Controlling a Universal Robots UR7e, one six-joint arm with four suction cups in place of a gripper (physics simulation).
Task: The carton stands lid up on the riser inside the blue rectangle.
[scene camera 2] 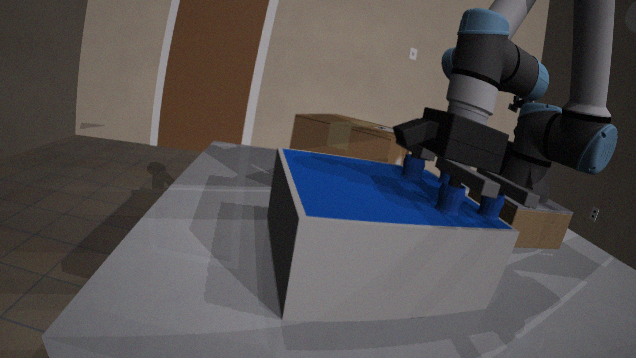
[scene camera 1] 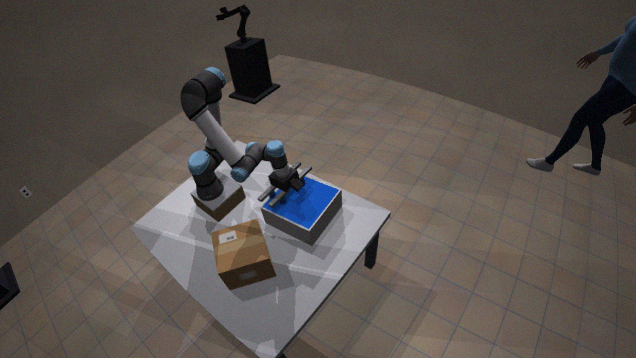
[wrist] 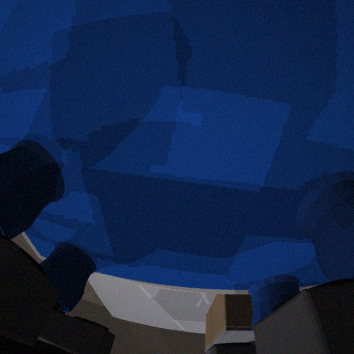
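The brown carton point(scene camera 1: 245, 252) point(scene camera 2: 315, 132) stands on the table beside the riser, with its taped, labelled face up. It is apart from the riser and does not show in the wrist view. The grey-white riser point(scene camera 1: 290, 231) point(scene camera 2: 390, 270) stands on the table. The blue rectangle point(scene camera 1: 320, 200) point(scene camera 2: 345, 190) point(wrist: 215, 140) covers its top inside a pale rim. My suction gripper point(scene camera 1: 288, 189) point(scene camera 2: 447, 187) is over the riser's arm-side part, with its blue cups down at the blue surface. It appears shut on the riser; the cup contacts are partly hidden and dark.
The arm's base block point(scene camera 1: 218, 207) point(scene camera 2: 542, 227) point(wrist: 215, 322) stands on the white table point(scene camera 1: 300, 295) point(scene camera 2: 165, 270), near the riser and carton. A black pedestal point(scene camera 1: 250, 70) with a small arm stands behind. A person point(scene camera 1: 592, 110) is at the right of the first scene view.
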